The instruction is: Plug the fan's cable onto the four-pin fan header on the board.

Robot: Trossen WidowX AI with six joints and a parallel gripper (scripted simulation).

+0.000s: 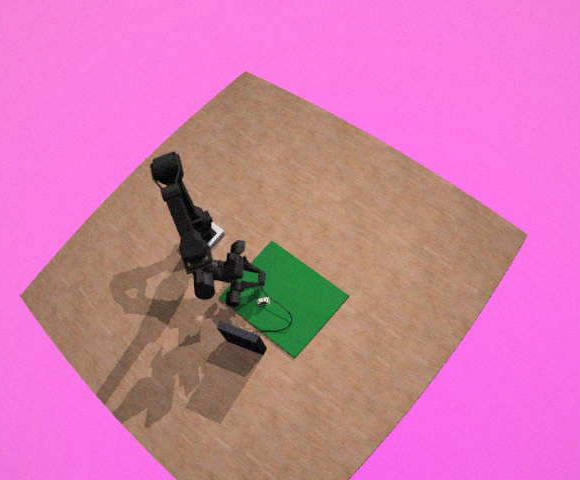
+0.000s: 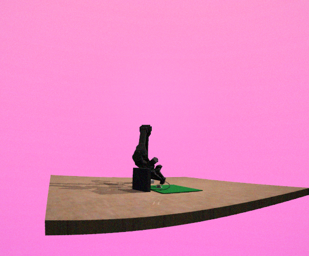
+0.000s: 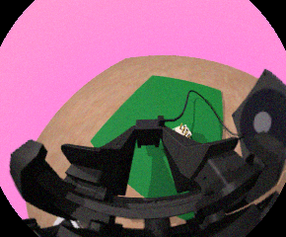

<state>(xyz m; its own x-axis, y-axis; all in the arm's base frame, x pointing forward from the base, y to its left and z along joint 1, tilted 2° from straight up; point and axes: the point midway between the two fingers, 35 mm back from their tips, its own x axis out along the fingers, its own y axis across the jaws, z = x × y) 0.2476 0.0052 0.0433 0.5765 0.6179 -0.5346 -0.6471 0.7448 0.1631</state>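
My gripper tip is now 7 cm short of the green board, 1 cm to the right of it and 6 cm above it. Also, from my gripper tip: dark fan plug 1 cm behind, 1 cm below; black fan 9 cm ahead, 16 cm to the right, 1 cm above.
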